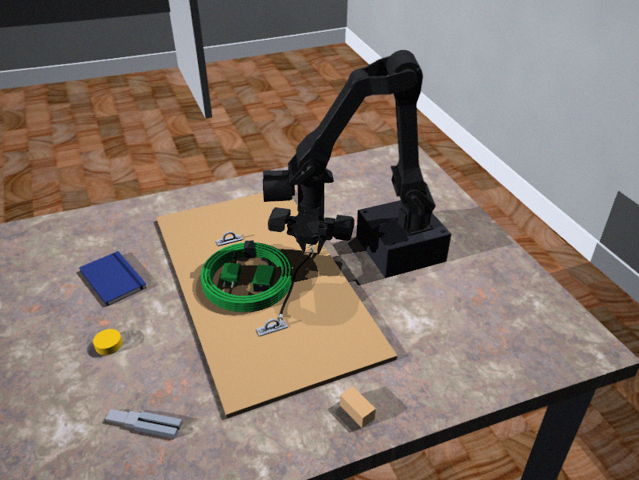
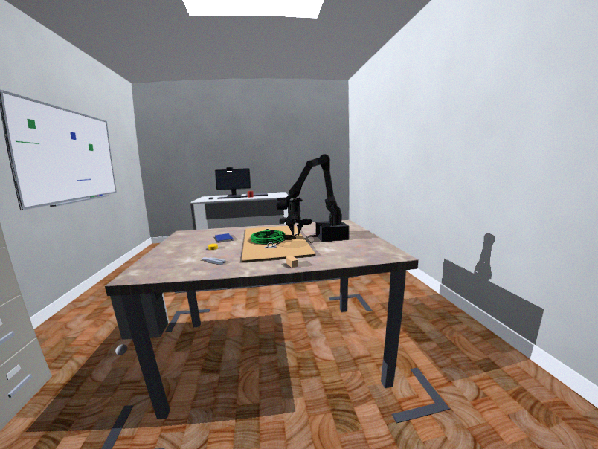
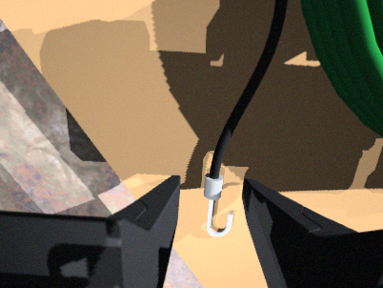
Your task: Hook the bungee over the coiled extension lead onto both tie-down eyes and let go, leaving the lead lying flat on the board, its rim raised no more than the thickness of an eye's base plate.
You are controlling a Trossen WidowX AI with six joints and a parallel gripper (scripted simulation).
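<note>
My hand is 13 cm short of the tan board, 3 cm to the right of it and 4 cm above it. From my hand the other things lie so: yellow disc 47 cm ahead, 8 cm to the left, 4 cm below; grey tool 45 cm ahead, 28 cm to the left, 4 cm below; wooden block 9 cm ahead, 42 cm to the left, 3 cm below.
</note>
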